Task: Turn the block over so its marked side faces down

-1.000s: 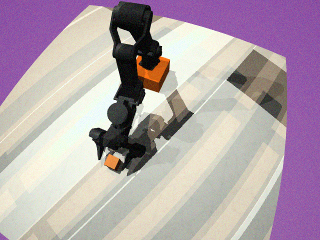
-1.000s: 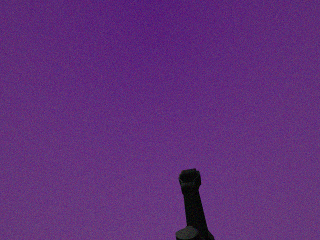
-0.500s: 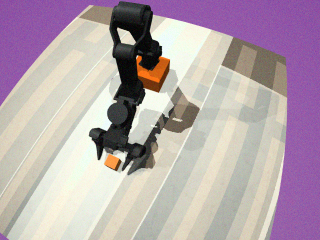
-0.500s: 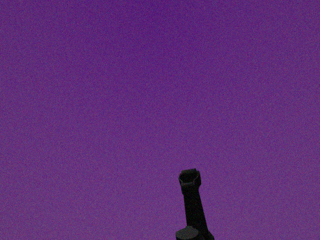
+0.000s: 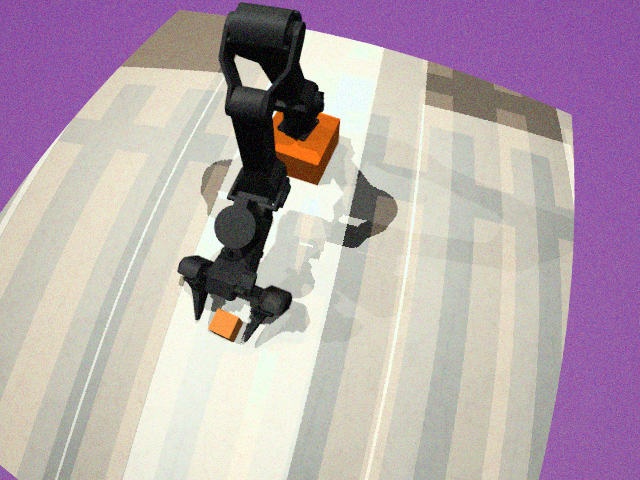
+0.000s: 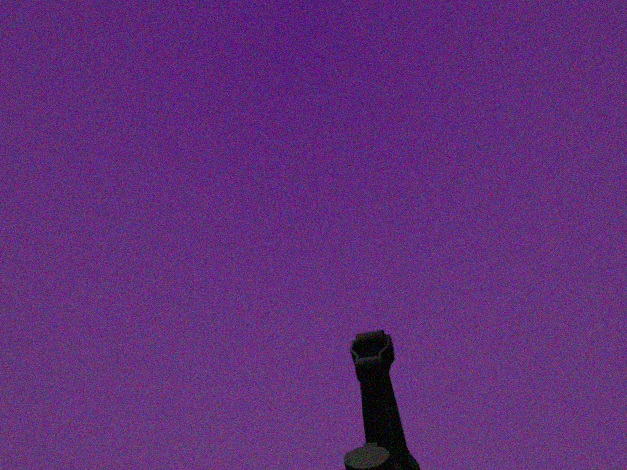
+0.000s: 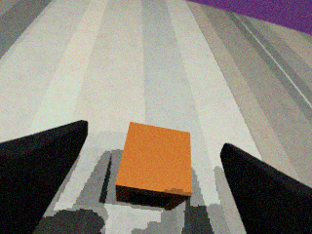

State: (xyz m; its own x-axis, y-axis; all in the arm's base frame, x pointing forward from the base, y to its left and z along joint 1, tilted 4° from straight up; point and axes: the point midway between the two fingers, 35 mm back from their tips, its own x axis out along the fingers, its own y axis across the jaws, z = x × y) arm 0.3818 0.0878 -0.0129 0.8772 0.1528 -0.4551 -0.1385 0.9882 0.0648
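Right now the block is 2 cm below my gripper tip and 2 cm behind it.
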